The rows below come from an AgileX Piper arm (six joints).
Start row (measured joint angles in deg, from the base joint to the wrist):
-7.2 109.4 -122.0 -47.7 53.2 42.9
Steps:
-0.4 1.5 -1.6 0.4 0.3 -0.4
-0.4 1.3 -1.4 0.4 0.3 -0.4
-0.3 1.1 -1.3 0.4 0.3 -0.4
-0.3 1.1 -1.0 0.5 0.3 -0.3
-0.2 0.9 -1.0 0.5 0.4 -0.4
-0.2 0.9 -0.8 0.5 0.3 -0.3
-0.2 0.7 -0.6 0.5 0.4 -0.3
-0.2 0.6 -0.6 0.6 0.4 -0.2
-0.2 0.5 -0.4 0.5 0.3 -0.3
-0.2 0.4 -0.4 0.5 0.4 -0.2
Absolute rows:
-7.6 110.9 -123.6 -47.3 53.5 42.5
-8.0 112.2 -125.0 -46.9 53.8 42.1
-8.3 113.3 -126.3 -46.5 54.1 41.7
-8.6 114.4 -127.3 -46.0 54.4 41.4
-8.8 115.3 -128.3 -45.5 54.8 41.0
-9.0 116.2 -129.1 -45.0 55.1 40.7
-9.2 116.9 -129.7 -44.5 55.5 40.4
-9.4 117.5 -130.3 -43.9 55.9 40.2
-9.6 118.0 -130.7 -43.4 56.2 39.9
-9.8 118.4 -131.1 -42.9 56.6 39.7

